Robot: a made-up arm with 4 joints. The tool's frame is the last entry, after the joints. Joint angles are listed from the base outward. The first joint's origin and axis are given. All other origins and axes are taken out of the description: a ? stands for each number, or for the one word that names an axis. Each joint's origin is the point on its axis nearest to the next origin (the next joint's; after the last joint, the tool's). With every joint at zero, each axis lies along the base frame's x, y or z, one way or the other. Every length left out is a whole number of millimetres.
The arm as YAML. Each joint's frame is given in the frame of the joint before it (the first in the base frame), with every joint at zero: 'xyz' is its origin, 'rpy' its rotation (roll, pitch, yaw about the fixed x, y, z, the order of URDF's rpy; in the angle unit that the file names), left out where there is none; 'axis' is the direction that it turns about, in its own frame. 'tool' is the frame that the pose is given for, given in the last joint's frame.
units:
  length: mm
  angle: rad
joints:
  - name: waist
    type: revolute
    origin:
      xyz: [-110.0, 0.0, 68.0]
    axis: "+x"
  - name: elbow
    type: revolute
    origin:
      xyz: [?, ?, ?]
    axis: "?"
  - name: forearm
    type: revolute
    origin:
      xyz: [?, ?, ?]
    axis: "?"
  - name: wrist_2
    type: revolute
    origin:
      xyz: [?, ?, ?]
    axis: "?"
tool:
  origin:
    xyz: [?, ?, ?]
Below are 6 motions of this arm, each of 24 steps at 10 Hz.
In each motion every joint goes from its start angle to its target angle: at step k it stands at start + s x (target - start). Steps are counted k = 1, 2, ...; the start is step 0. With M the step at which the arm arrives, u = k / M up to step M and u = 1 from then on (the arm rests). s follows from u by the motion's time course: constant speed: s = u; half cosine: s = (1 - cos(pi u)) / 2; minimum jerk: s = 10 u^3 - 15 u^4 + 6 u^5.
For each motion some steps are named. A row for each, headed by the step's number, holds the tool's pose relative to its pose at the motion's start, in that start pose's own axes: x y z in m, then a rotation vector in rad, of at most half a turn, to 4 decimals.
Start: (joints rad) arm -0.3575 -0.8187 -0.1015 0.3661
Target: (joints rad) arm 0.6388 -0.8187 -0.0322 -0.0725
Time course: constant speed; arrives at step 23
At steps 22, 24:
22: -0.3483 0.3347 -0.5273 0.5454 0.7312 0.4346
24: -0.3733 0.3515 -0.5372 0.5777 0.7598 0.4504

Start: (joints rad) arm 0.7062 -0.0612 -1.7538 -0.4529
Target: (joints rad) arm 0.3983 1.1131 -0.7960 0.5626
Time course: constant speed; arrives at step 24
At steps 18, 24:
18: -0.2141 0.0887 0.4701 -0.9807 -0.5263 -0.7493
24: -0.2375 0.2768 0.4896 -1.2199 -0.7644 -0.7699

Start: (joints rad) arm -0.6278 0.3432 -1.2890 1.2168
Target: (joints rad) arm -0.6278 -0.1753 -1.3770 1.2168
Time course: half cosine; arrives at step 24
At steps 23, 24:
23: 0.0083 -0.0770 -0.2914 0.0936 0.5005 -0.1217
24: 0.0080 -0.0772 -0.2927 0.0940 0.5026 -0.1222

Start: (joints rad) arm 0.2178 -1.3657 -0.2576 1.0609
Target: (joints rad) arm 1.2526 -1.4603 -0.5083 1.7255
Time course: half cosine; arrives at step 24
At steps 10, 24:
10: -0.0708 -0.1607 -0.2755 -0.4063 0.2509 -0.2533
24: -0.3175 -0.5006 -0.4161 -1.2405 0.4166 -0.5885

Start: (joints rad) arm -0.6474 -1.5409 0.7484 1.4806
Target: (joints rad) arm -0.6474 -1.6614 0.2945 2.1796
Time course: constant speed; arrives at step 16
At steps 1, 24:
1: -0.0003 -0.0182 -0.0058 -0.0286 -0.0031 -0.0493
24: -0.1093 -0.2575 0.0011 -0.4340 -0.1794 -0.7919

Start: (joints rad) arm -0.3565 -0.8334 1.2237 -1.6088
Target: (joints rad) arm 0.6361 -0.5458 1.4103 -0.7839
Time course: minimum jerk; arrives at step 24
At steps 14, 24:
14: -0.2120 -0.1635 -0.0749 0.3924 -0.2339 -0.9374
24: -0.3843 -0.1216 -0.1798 0.6343 -0.2655 -1.4658

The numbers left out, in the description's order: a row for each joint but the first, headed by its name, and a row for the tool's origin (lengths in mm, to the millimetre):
elbow: xyz 0.0 -97.0 -164.0, axis +z
forearm: xyz 50.0 -103.0 0.0, axis -y
wrist_2: xyz 313.0 0.0 69.0, axis -z
tool: xyz 394.0 -36.0 0.0

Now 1 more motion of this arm.
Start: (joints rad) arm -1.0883 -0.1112 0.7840 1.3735
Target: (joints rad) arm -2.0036 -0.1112 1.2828 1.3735
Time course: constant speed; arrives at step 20
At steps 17, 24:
17: -0.2661 0.2323 0.4244 0.3960 -0.5123 0.6557
24: -0.3453 0.2473 0.4744 0.4615 -0.5739 0.7925

